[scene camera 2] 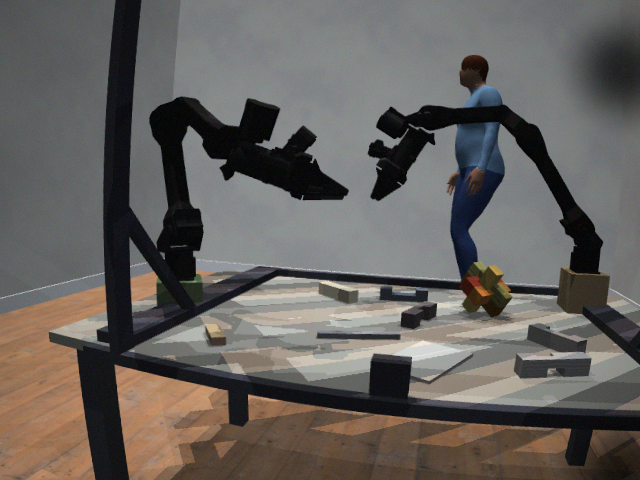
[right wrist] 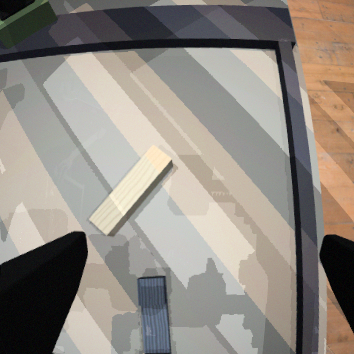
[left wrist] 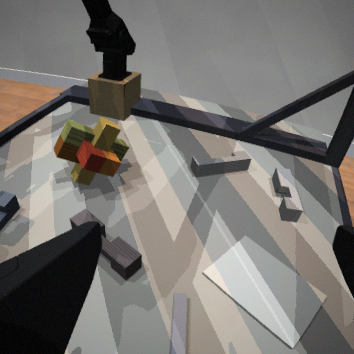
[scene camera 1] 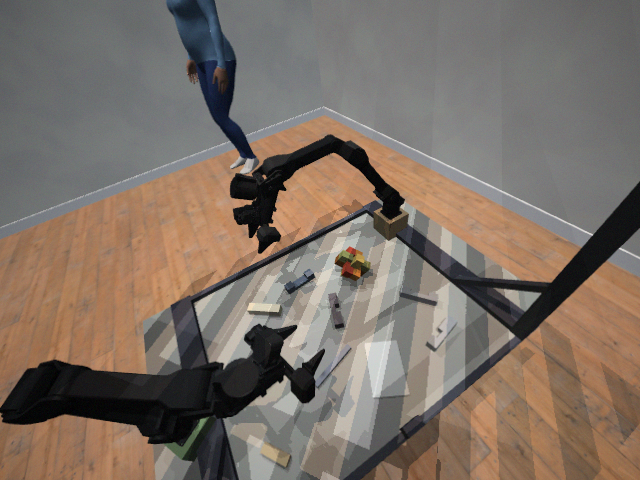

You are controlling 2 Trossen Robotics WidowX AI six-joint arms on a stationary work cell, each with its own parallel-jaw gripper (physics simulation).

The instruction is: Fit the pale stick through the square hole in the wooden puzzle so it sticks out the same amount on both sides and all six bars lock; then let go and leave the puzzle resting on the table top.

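Frame: origin at the left arm's base, x up, y right, z ahead, level; metres.
Where they show: left gripper, fingertip midpoint: [scene camera 2: 345,195] [left wrist: 221,236] [scene camera 1: 310,337]; right gripper, fingertip midpoint: [scene camera 2: 374,199] [right wrist: 207,246] [scene camera 1: 255,245]; left arm's base, origin of the base link: [scene camera 2: 179,278] [right wrist: 13,1] [scene camera 1: 183,426]; right arm's base, origin of the base link: [scene camera 2: 584,271] [left wrist: 114,74] [scene camera 1: 390,212].
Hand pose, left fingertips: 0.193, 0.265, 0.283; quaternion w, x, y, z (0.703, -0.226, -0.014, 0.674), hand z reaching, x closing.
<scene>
Things, the pixels of their top centre, and the offset from my left fingertips, as dx, dy, dz.
- pale stick, middle of its top: [right wrist: 129,188] [scene camera 2: 338,286] [scene camera 1: 263,307] -0.225, -0.285, +0.099
- wooden puzzle, middle of its top: [left wrist: 91,122] [scene camera 2: 484,264] [scene camera 1: 351,256] -0.140, -0.051, +0.359
- blue notched bar, middle of its top: [right wrist: 153,331] [scene camera 2: 404,288] [scene camera 1: 299,279] -0.225, -0.226, +0.252
- dark brown notched bar, middle of its top: [left wrist: 102,235] [scene camera 2: 420,307] [scene camera 1: 335,307] -0.225, -0.048, +0.194
- thin strip, middle of its top: [left wrist: 177,351] [scene camera 2: 359,332] [scene camera 1: 333,364] -0.244, +0.016, +0.030
- pale flat sheet, middle of its top: [left wrist: 266,284] [scene camera 2: 425,358] [scene camera 1: 385,367] -0.249, +0.158, +0.087
- tan block, middle of its top: [scene camera 2: 215,330] [scene camera 1: 275,453] -0.239, -0.026, -0.223
The pale stick [scene camera 1: 264,308] [scene camera 2: 337,291] [right wrist: 131,190] lies flat on the table, apart from the puzzle. The wooden puzzle [scene camera 1: 353,263] [scene camera 2: 485,289] [left wrist: 92,152], a cluster of red, orange, green and yellow bars, rests tilted on the table near the right arm's base. I cannot make out its square hole. My left gripper [scene camera 1: 309,339] [scene camera 2: 346,194] [left wrist: 221,236] is open and empty, high above the table. My right gripper [scene camera 1: 256,243] [scene camera 2: 375,197] [right wrist: 207,246] is open and empty, also raised well above the table; the stick shows beyond its fingers in the right wrist view.
A blue notched bar [scene camera 1: 299,281] [scene camera 2: 403,294] [right wrist: 154,315] and a dark brown notched bar [scene camera 1: 336,311] [left wrist: 107,245] lie near the stick and puzzle. Two grey bars, a thin strip [scene camera 1: 333,366], a pale flat sheet [scene camera 1: 385,369] [left wrist: 265,290] and a tan block [scene camera 1: 275,454] [scene camera 2: 215,334] lie around.
</scene>
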